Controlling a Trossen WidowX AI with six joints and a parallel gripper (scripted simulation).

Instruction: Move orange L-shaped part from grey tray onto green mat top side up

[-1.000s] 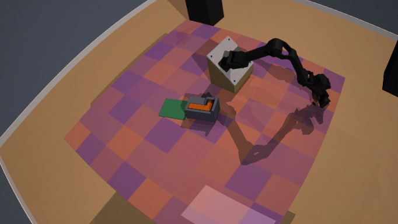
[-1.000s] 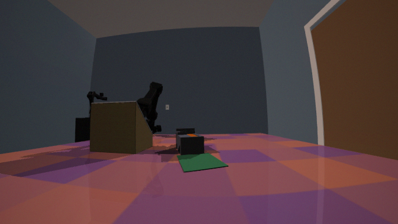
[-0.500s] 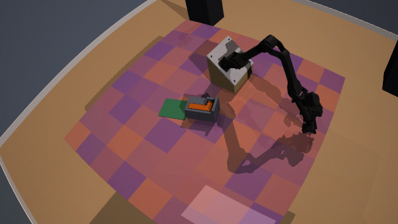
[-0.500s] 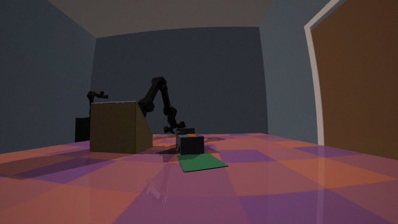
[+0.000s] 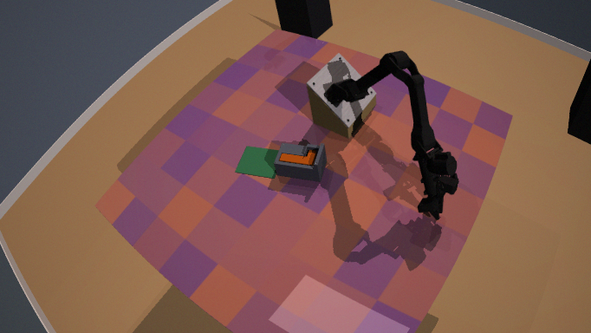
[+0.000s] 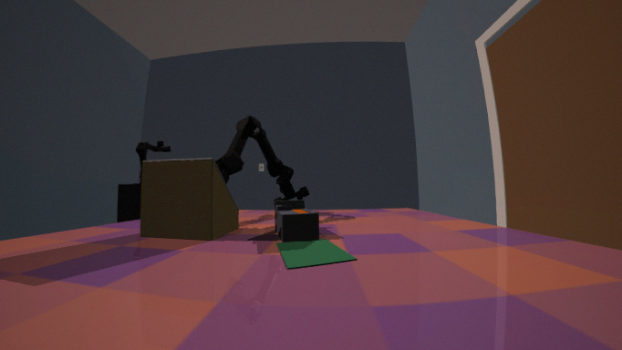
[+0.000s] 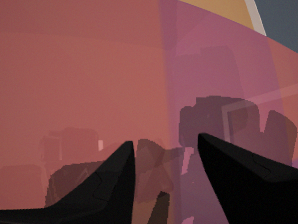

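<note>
The orange L-shaped part lies 510 mm to the right of my gripper tip, 40 mm ahead of it and 30 mm above it. From my gripper tip the other things lie so: green mat: 660 mm to the right, 90 mm ahead, 30 mm below.
</note>
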